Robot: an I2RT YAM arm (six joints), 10 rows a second.
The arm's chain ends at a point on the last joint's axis. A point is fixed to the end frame.
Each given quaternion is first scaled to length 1.
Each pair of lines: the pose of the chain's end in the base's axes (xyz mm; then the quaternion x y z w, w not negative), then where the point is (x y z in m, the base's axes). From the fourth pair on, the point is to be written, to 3 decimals.
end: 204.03 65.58 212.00 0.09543 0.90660 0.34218 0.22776
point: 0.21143 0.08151 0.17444
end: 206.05 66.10 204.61 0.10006 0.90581 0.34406 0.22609
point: 0.21335 0.08222 0.16711
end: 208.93 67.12 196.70 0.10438 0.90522 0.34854 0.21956
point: 0.21574 0.08367 0.15930
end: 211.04 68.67 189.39 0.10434 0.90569 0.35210 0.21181
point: 0.217 0.086 0.152
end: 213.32 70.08 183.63 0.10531 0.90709 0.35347 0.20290
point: 0.219 0.087 0.146
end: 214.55 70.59 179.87 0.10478 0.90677 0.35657 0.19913
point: 0.220 0.088 0.143
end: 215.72 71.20 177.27 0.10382 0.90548 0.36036 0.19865
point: 0.221 0.089 0.140
